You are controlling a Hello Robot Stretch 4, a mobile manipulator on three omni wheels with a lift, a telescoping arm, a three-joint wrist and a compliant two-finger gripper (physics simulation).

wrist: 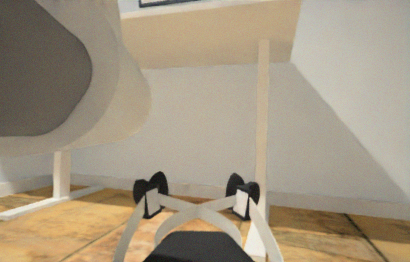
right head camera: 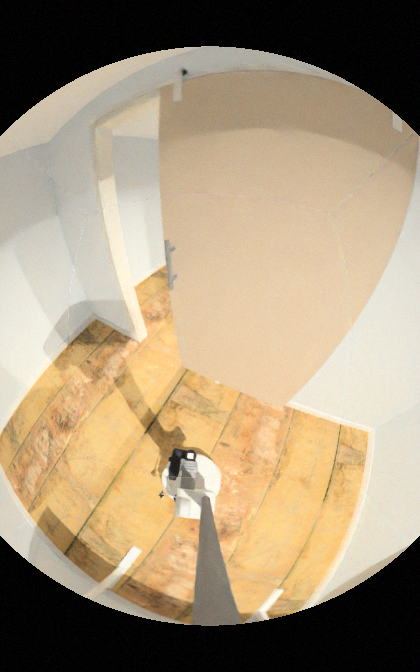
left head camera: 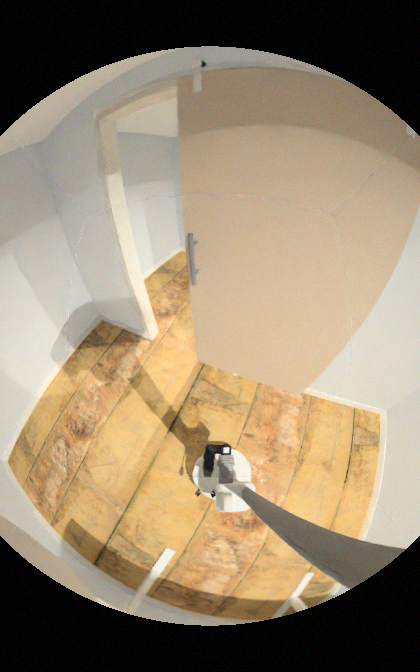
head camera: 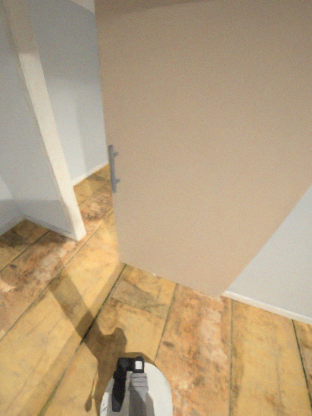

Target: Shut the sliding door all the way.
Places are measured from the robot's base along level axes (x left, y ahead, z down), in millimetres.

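Pixels of known places: gripper, fingertip midpoint: (wrist: 196, 187).
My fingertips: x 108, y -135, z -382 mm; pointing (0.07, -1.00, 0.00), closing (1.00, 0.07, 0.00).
For each thing: its top centre in the pictures, then the offset to it from my fingertips. "spot": a spot on its surface instead. Level surfaces: height alone.
- grey vertical bar handle, surface spot: (head camera: 113, 169) spot: dx +80, dy +1097, dz -722 mm
- pale desk, its level: dz -516 mm
- upright leg, surface spot: (wrist: 262, 125) spot: dx +381, dy -898, dz -95 mm
- second leg, surface spot: (wrist: 61, 175) spot: dx -748, dy -1368, dz +240 mm
The beige sliding door (head camera: 210, 150) (left head camera: 270, 250) (right head camera: 260, 250) stands partly open. A gap shows between its left edge and the pale door post (head camera: 45, 120) (left head camera: 122, 225) (right head camera: 113, 225), with floor and wall visible through it. The grey vertical bar handle (head camera: 113, 169) (left head camera: 191, 259) (right head camera: 169, 265) is near the door's left edge. My gripper (wrist: 196, 187) is open and empty, its two black fingertips apart. It is low beside my base, well away from the door and handle, and faces a desk. The door does not show in the wrist view.
A pale desk (wrist: 210, 45) stands against the wall facing my gripper, with an upright leg (wrist: 262, 125) and a second leg (wrist: 61, 175) at the left. Desk feet (left head camera: 160, 562) (right head camera: 127, 560) also show behind me. A wall meets the floor right of the door.
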